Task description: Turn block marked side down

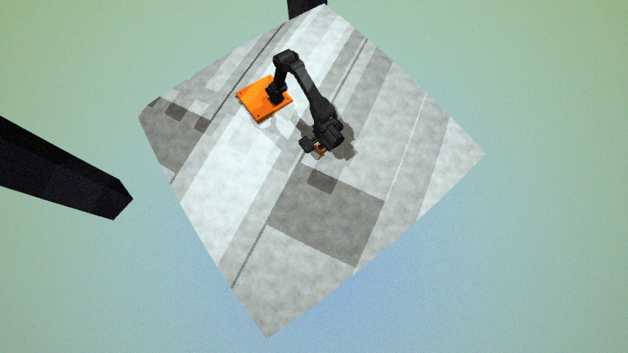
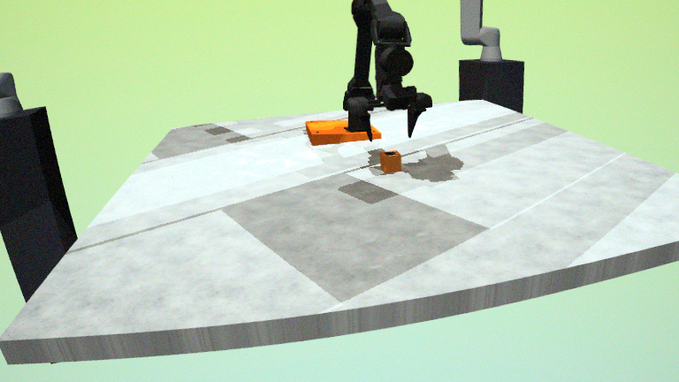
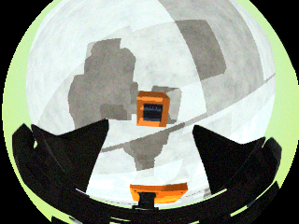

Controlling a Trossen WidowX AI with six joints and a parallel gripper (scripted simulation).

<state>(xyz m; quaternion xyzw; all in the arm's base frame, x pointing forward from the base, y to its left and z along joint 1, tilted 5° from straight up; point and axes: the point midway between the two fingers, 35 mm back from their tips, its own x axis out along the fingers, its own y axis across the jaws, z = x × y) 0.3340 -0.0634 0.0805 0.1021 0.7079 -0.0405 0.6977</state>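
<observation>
Now: gripper tip 40 mm above the orange block.
</observation>
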